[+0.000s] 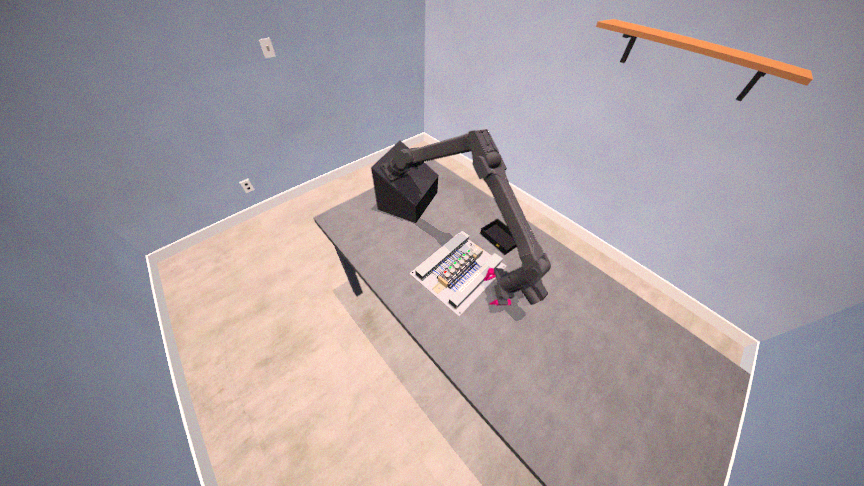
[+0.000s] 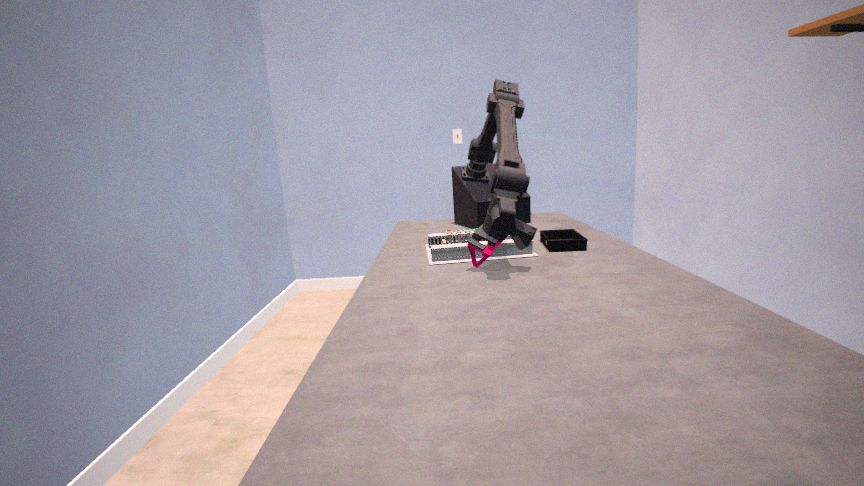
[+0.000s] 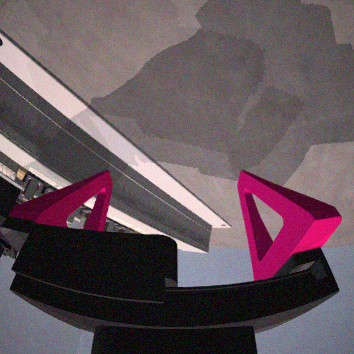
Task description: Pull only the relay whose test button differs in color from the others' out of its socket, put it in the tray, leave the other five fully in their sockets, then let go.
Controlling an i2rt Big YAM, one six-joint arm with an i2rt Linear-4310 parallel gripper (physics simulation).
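Pixels of known places: gripper, fingertip midpoint: (image 1: 487,292) (image 2: 482,258) (image 3: 174,177); arm's base, link origin: (image 1: 394,170) (image 2: 474,176).
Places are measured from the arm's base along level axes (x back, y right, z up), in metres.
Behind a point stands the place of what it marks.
The relay with the red test button (image 1: 445,272) @(y 0.136, x -0.490, z -0.141 m) (image 2: 448,231) @(y 0.137, x -0.503, z -0.140 m) stands at the left end of the row on the white panel (image 1: 426,281) @(y 0.191, x -0.443, z -0.207 m) (image 3: 55,90) @(y -0.049, x -0.610, z -0.207 m). The other relays (image 1: 462,258) @(y 0.037, x -0.488, z -0.140 m) show green buttons and stand beside it in the same row. How deep each sits is too small to tell. The black tray (image 1: 492,242) @(y -0.170, x -0.492, z -0.199 m) (image 2: 564,246) @(y -0.207, x -0.576, z -0.194 m) lies right of the panel and looks empty. My gripper (image 1: 493,288) @(y 0.047, x -0.644, z -0.196 m) (image 2: 482,258) @(y 0.047, x -0.644, z -0.196 m) (image 3: 174,177) @(y 0.047, x -0.644, z -0.196 m) is open and empty, with magenta fingers. It is tilted, low above the table just outside the panel's near long edge, away from the red-button relay.
A wire duct (image 1: 476,282) @(y 0.064, x -0.593, z -0.167 m) (image 2: 450,253) @(y 0.137, x -0.606, z -0.186 m) runs along the panel's near edge, between my gripper and the relay row. A second duct (image 1: 439,256) @(y 0.086, x -0.406, z -0.167 m) runs along the far side. The black arm base (image 1: 403,190) @(y 0.019, x -0.089, z -0.049 m) (image 2: 471,199) @(y 0.028, x -0.123, z -0.087 m) stands at the table's far end.
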